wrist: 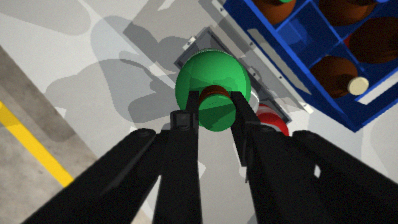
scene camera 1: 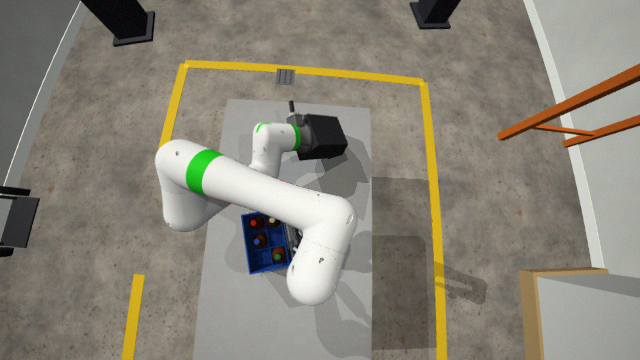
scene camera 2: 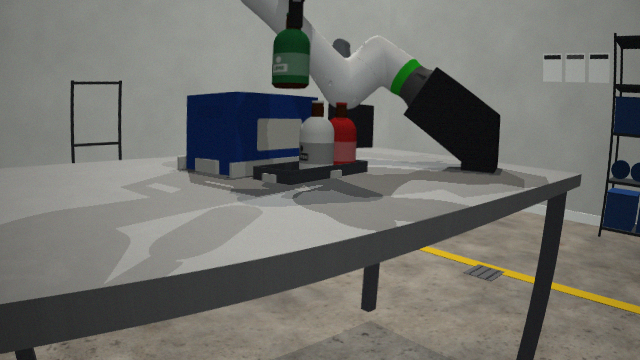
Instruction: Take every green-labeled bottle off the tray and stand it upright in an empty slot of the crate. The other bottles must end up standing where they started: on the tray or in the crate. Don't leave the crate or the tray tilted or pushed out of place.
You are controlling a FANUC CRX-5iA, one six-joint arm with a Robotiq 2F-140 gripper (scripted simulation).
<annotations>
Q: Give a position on a blue crate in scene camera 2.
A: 255, 126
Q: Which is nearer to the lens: the green-labeled bottle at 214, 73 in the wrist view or the dark tray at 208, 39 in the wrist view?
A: The green-labeled bottle.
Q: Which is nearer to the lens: the white bottle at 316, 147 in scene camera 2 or the dark tray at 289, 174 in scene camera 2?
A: The dark tray.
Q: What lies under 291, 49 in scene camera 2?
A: A green-labeled bottle.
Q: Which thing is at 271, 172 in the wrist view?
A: The gripper.
</annotations>
